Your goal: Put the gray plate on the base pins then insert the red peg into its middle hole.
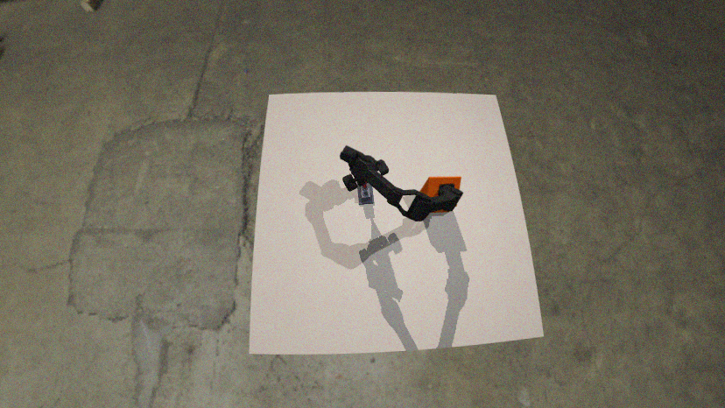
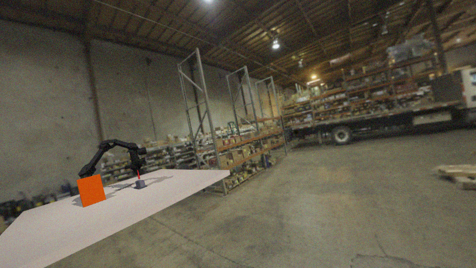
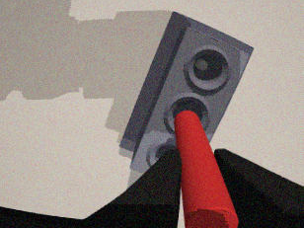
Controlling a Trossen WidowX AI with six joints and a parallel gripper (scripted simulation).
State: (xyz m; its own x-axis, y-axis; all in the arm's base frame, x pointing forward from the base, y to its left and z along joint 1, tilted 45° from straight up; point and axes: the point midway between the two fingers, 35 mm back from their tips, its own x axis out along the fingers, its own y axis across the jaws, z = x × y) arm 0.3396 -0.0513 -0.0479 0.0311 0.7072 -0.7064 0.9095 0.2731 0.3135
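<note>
My gripper tip is 70 mm above the gray plate. From my gripper tip the other things lie so: red peg right at my gripper tip.
</note>
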